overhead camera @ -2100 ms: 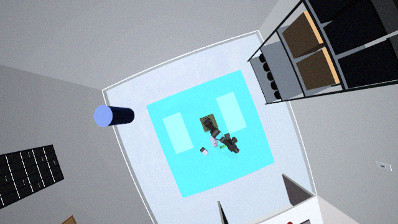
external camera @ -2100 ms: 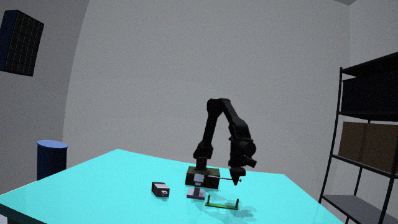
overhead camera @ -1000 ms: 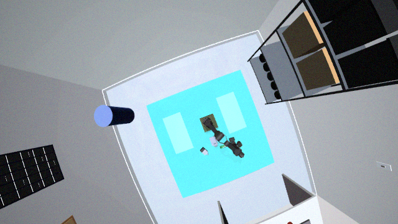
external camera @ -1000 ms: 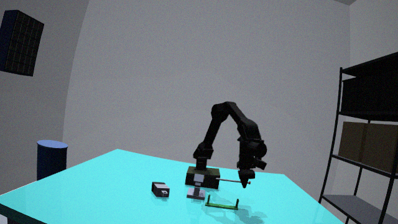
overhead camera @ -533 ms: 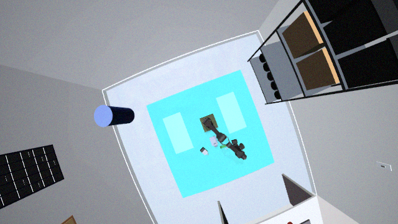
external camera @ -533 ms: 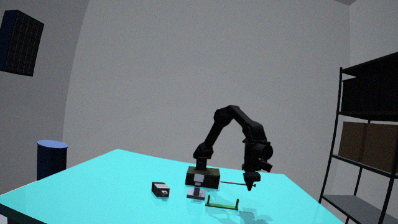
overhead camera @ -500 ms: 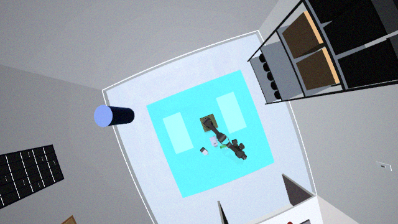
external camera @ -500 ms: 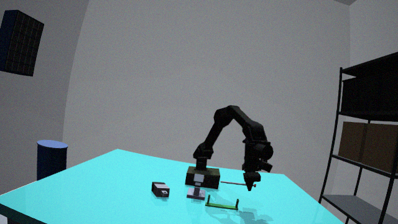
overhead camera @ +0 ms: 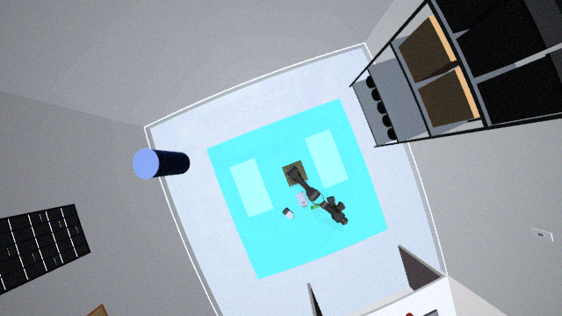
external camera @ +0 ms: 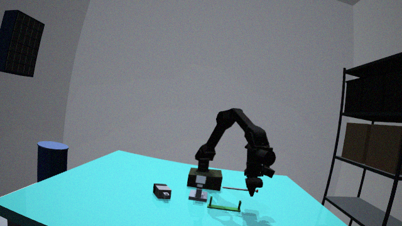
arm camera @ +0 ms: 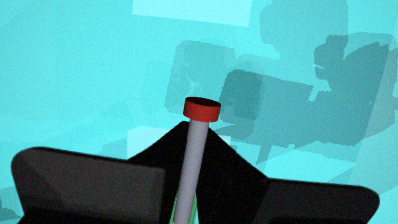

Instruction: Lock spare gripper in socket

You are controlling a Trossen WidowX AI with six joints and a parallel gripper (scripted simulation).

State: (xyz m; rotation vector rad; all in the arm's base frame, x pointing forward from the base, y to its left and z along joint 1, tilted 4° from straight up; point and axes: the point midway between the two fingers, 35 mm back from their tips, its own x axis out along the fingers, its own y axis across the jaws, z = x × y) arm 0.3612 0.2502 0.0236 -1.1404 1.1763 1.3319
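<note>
My gripper tip is now 100 mm to the left of the green stand, 50 mm above it and 10 mm short of it. The rest, counted from my gripper tip: grey mount (220 mm to the right, 80 mm behind, 20 mm below); then spare gripper (370 mm to the right, 50 mm below, 10 mm ahead).
</note>
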